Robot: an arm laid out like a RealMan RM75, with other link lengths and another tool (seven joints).
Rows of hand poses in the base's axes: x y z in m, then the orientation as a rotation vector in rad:
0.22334 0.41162 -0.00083 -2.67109 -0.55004 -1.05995
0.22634 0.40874 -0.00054 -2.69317 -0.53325 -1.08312
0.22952 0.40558 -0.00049 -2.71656 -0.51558 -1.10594
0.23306 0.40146 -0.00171 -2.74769 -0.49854 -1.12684
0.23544 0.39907 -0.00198 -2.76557 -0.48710 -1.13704
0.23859 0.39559 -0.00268 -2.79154 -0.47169 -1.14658
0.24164 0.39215 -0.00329 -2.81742 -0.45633 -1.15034
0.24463 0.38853 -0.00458 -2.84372 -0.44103 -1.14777
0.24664 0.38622 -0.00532 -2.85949 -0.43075 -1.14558
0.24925 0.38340 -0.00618 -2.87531 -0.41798 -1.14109
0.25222 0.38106 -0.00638 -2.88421 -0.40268 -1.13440
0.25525 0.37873 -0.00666 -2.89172 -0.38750 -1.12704
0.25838 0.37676 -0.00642 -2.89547 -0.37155 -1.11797
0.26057 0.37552 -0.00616 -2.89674 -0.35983 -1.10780
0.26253 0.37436 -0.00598 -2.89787 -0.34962 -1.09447
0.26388 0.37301 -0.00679 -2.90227 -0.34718 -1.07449
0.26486 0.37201 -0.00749 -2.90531 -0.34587 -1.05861
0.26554 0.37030 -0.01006 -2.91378 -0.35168 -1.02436
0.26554 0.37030 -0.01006 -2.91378 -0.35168 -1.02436
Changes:
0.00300 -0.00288 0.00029 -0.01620 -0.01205 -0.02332
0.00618 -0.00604 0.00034 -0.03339 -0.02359 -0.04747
0.00972 -0.01016 -0.00088 -0.05733 -0.03320 -0.07401
0.01210 -0.01255 -0.00115 -0.07024 -0.03735 -0.08971
0.01525 -0.01603 -0.00185 -0.08856 -0.04003 -0.11072
0.01830 -0.01947 -0.00246 -0.10585 -0.03899 -0.13044
0.02129 -0.02309 -0.00375 -0.12242 -0.03389 -0.14902
0.02330 -0.02540 -0.00449 -0.13193 -0.03038 -0.16059
0.02591 -0.02822 -0.00535 -0.14024 -0.02520 -0.17309
0.02888 -0.03056 -0.00555 -0.14137 -0.01886 -0.18377
0.03191 -0.03289 -0.00583 -0.14132 -0.01223 -0.19373
0.03504 -0.03486 -0.00559 -0.13751 -0.00467 -0.20235
0.03723 -0.03610 -0.00533 -0.13282 0.00307 -0.20751
0.03919 -0.03726 -0.00515 -0.12798 0.01272 -0.21127
0.04054 -0.03861 -0.00596 -0.12743 0.02618 -0.21093
0.04152 -0.03961 -0.00666 -0.12688 0.03680 -0.21016
0.04220 -0.04132 -0.00923 -0.13045 0.05898 -0.20456
0.04220 -0.04132 -0.00923 -0.13045 0.05898 -0.20456

